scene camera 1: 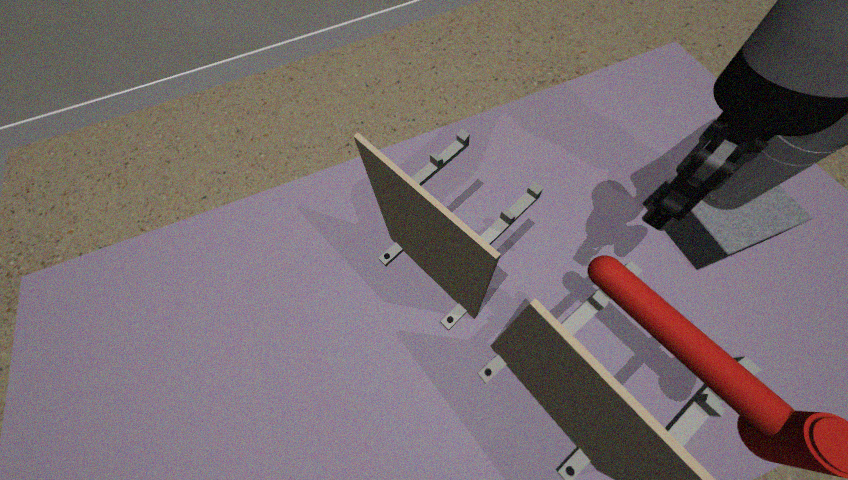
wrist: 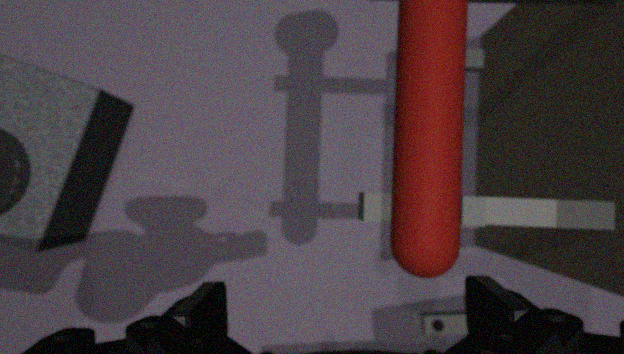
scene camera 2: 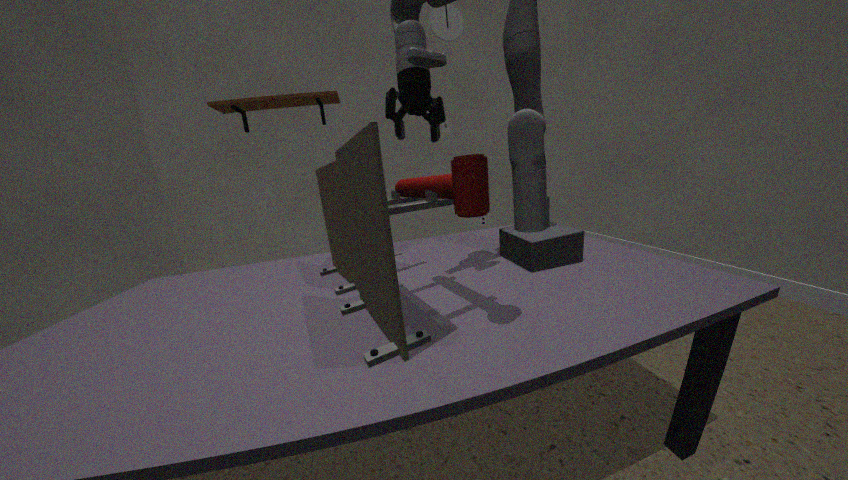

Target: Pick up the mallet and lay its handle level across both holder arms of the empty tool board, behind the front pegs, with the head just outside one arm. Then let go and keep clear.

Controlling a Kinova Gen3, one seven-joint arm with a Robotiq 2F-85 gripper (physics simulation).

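Places are measured from the arm's base along level axes (x ahead, y left, z up), in centimetres.
Pixels of known places: gripper, fingertip midpoint: [scene camera 1: 676, 197] [wrist: 344, 305] [scene camera 2: 419, 140]; arm's base, origin of the base link: [scene camera 1: 720, 188] [scene camera 2: 530, 228].
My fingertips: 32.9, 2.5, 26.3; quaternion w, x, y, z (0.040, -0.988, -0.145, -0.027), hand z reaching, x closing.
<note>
Ahead of a thing's pixels: the offset from my fingertips to its middle, as dx, dy, dz. "pt": to the spot under its first point. Level surfaces: height alone.
The red mallet {+2.8, +13.9, -10.5} [scene camera 1: 684, 339] [scene camera 2: 470, 185] [wrist: 430, 140] lies with its handle across the two arms of the nearer tool board {+10.5, +13.1, -18.4} [scene camera 1: 595, 392] [scene camera 2: 368, 237]; its head is outside one arm, at the right in both scene views. The empty tool board {+17.0, -17.0, -18.9} [scene camera 1: 425, 226] [scene camera 2: 329, 208] stands beside it. Its two pale holder arms, one farther {pt +12.1, -26.3, -13.5} [scene camera 1: 450, 151] and one nearer {pt +7.1, -12.3, -13.5} [scene camera 1: 523, 202], carry front and rear pegs; they are hidden in scene camera 2. My gripper [scene camera 1: 659, 217] [scene camera 2: 417, 138] [wrist: 344, 305] is open and empty, above and beyond the handle's rounded end. In the wrist view the handle runs upward, right of centre between the fingers.
The robot's base block [scene camera 1: 755, 223] [scene camera 2: 541, 249] [wrist: 50, 110] stands behind the boards on the lilac table {dz -35.2} [scene camera 1: 208, 356] [scene camera 2: 238, 380]. Both upright panels rise above the table on pale feet with dark bolts. A wooden shelf [scene camera 2: 279, 102] hangs on the back wall.
</note>
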